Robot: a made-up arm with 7 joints. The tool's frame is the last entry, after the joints. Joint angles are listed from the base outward.
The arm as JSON. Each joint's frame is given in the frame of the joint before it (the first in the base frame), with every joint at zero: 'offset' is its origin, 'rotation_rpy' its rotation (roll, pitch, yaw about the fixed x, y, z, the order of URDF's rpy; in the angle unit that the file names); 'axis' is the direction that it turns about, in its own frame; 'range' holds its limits. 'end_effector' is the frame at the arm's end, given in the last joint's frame.
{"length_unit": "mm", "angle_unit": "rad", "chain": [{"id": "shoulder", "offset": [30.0, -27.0, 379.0], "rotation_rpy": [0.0, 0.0, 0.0], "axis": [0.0, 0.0, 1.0], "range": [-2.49, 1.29]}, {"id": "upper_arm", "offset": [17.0, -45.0, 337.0], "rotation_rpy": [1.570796, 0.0, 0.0], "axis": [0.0, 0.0, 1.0], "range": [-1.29, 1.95]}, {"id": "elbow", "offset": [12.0, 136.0, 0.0], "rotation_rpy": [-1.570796, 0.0, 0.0], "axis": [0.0, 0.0, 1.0], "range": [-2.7, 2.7]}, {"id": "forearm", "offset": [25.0, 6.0, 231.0], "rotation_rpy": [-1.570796, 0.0, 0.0], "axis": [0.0, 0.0, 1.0], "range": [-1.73, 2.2]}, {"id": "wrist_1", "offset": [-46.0, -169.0, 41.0], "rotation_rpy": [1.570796, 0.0, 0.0], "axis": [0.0, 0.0, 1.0], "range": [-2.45, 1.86]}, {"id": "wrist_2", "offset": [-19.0, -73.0, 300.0], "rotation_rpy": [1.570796, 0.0, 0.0], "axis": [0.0, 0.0, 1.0], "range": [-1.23, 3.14]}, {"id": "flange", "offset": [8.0, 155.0, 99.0], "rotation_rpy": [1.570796, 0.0, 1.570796], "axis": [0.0, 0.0, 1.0], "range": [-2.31, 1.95]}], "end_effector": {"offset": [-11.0, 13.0, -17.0], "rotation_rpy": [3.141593, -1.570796, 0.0]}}
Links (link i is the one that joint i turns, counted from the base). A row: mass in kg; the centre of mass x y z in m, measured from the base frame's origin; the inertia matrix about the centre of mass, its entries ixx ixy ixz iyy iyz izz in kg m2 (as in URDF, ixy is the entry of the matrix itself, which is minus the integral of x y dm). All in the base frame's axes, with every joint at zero. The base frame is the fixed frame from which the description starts. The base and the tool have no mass.
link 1: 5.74; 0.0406 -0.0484 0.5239; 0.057 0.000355 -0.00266 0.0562 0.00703 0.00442
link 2: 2.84; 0.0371 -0.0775 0.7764; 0.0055 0 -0.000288 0.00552 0 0.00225
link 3: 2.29; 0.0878 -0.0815 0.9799; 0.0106 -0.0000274 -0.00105 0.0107 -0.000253 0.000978
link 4: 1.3; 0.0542 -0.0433 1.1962; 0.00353 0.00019 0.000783 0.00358 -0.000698 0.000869
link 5: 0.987; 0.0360 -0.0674 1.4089; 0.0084 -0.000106 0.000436 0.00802 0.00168 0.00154
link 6: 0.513; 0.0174 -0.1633 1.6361; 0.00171 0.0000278 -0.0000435 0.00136 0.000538 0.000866
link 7: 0.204; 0.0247 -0.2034 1.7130; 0.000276 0 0 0.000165 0 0.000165
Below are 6 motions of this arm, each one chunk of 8 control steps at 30 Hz.
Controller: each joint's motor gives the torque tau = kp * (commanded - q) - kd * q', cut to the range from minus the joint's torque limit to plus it. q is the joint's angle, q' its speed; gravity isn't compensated. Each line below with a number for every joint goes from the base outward.
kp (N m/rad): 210 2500 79 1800 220 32 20
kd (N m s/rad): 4 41 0.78 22 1.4 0.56 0.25
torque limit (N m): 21 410 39 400 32 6.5 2.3
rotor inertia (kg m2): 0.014 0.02 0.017 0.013 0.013 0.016 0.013
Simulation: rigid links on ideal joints. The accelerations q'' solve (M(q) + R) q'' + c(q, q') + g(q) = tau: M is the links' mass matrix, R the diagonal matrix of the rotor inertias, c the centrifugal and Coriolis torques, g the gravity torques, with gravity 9.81 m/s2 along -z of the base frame. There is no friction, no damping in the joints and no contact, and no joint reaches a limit. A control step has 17 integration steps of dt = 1/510 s. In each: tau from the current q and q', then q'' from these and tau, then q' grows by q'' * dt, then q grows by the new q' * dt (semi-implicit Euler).
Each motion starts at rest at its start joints. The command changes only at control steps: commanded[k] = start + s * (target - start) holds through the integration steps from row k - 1 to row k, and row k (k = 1, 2, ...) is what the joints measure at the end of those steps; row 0 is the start. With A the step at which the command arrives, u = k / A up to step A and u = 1 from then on. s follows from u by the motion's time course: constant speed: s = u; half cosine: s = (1 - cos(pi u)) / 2; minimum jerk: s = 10 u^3 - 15 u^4 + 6 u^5; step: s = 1 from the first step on.
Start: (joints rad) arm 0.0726 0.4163 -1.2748 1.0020 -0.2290 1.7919 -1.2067
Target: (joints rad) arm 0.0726 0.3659 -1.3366 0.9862 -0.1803 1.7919 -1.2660
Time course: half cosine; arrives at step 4
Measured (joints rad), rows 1 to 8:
1: 0.0737 0.4111 -1.2929 1.0014 -0.2163 1.8001 -1.2123
2: 0.0754 0.3954 -1.3418 0.9971 -0.1940 1.8110 -1.2318
3: 0.0738 0.3788 -1.3859 0.9919 -0.1760 1.8147 -1.2603
4: 0.0684 0.3712 -1.3952 0.9890 -0.1719 1.8138 -1.2776
5: 0.0642 0.3703 -1.3800 0.9880 -0.1750 1.8118 -1.2741
6: 0.0658 0.3694 -1.3653 0.9879 -0.1755 1.8101 -1.2634
7: 0.0726 0.3685 -1.3572 0.9885 -0.1750 1.8092 -1.2606
8: 0.0791 0.3679 -1.3533 0.9891 -0.1742 1.8080 -1.2652

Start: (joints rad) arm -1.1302 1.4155 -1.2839 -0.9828 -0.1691 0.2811 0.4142
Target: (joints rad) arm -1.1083 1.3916 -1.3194 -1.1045 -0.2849 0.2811 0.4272
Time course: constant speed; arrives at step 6
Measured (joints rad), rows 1 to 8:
1: -1.1219 1.4169 -1.2758 -1.0040 -0.1973 0.2638 0.4152
2: -1.1183 1.4152 -1.2471 -1.0255 -0.2153 0.2770 0.4179
3: -1.1177 1.4125 -1.2115 -1.0463 -0.2337 0.2887 0.4214
4: -1.1168 1.4100 -1.1831 -1.0672 -0.2524 0.2882 0.4242
5: -1.1136 1.4067 -1.1697 -1.0876 -0.2706 0.2830 0.4262
6: -1.1068 1.4026 -1.1746 -1.1077 -0.2894 0.2789 0.4281
7: -1.1063 1.4020 -1.1968 -1.1067 -0.2820 0.2945 0.4289
8: -1.1055 1.4004 -1.2264 -1.1056 -0.2830 0.2854 0.4279

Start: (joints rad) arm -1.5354 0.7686 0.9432 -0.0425 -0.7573 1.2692 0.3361
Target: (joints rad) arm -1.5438 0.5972 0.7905 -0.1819 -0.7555 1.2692 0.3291
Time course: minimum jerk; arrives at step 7
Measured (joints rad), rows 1 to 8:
1: -1.5363 0.7700 0.9395 -0.0476 -0.7599 1.2751 0.3362
2: -1.5384 0.7573 0.9012 -0.0669 -0.7685 1.2907 0.3355
3: -1.5424 0.7218 0.8382 -0.0980 -0.7721 1.3083 0.3326
4: -1.5500 0.6731 0.7950 -0.1323 -0.7682 1.3131 0.3290
5: -1.5567 0.6285 0.7829 -0.1604 -0.7604 1.3000 0.3275
6: -1.5537 0.6025 0.7892 -0.1765 -0.7544 1.2805 0.3286
7: -1.5407 0.5978 0.8017 -0.1820 -0.7529 1.2707 0.3300
8: -1.5254 0.6017 0.8046 -0.1856 -0.7556 1.2767 0.3303

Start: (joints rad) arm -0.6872 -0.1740 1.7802 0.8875 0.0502 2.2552 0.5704
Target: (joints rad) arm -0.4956 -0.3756 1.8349 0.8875 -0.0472 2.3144 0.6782
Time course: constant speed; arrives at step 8
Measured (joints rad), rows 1 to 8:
1: -0.6654 -0.1969 1.8095 0.8879 0.0375 2.2696 0.5780
2: -0.6333 -0.2226 1.8161 0.8894 0.0311 2.2910 0.5972
3: -0.6063 -0.2488 1.8062 0.8898 0.0189 2.3058 0.6169
4: -0.5879 -0.2757 1.7918 0.8893 0.0060 2.3100 0.6298
5: -0.5722 -0.3026 1.7789 0.8887 -0.0070 2.3117 0.6393
6: -0.5544 -0.3290 1.7728 0.8883 -0.0192 2.3172 0.6510
7: -0.5324 -0.3548 1.7764 0.8883 -0.0310 2.3266 0.6657
8: -0.5064 -0.3798 1.7890 0.8884 -0.0429 2.3362 0.6806

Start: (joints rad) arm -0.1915 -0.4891 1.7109 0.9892 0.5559 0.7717 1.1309
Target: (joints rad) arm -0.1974 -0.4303 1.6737 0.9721 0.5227 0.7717 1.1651
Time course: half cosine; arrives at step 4
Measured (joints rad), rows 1 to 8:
1: -0.1888 -0.4832 1.6922 0.9895 0.5551 0.7691 1.1345
2: -0.1814 -0.4650 1.6429 0.9851 0.5416 0.7617 1.1464
3: -0.1833 -0.4458 1.6033 0.9792 0.5300 0.7636 1.1623
4: -0.1991 -0.4366 1.6016 0.9753 0.5254 0.7769 1.1712
5: -0.2156 -0.4350 1.6206 0.9735 0.5240 0.7893 1.1692
6: -0.2198 -0.4342 1.6325 0.9731 0.5238 0.7913 1.1638
7: -0.2118 -0.4341 1.6347 0.9740 0.5257 0.7847 1.1626
8: -0.1990 -0.4345 1.6327 0.9754 0.5284 0.7742 1.1650

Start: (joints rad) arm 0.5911 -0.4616 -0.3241 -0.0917 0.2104 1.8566 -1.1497
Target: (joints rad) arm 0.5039 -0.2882 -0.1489 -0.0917 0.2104 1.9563 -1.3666
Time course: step
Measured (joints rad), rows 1 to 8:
1: 0.6078 -0.3515 -0.1844 -0.0703 0.2619 1.9203 -1.2606
2: 0.5294 -0.2653 -0.0128 -0.1114 0.1836 1.9824 -1.4233
3: 0.4043 -0.2562 -0.1212 -0.1114 0.1837 1.9862 -1.4381
4: 0.3942 -0.2794 -0.2499 -0.0964 0.1885 1.9554 -1.3664
5: 0.4813 -0.2953 -0.2160 -0.0896 0.2068 1.9414 -1.3334
6: 0.5432 -0.2983 -0.1062 -0.0878 0.2278 1.9644 -1.3534
7: 0.5432 -0.2974 -0.0733 -0.0876 0.2312 2.0012 -1.3756
8: 0.5148 -0.2945 -0.1265 -0.0899 0.2165 2.0121 -1.3751

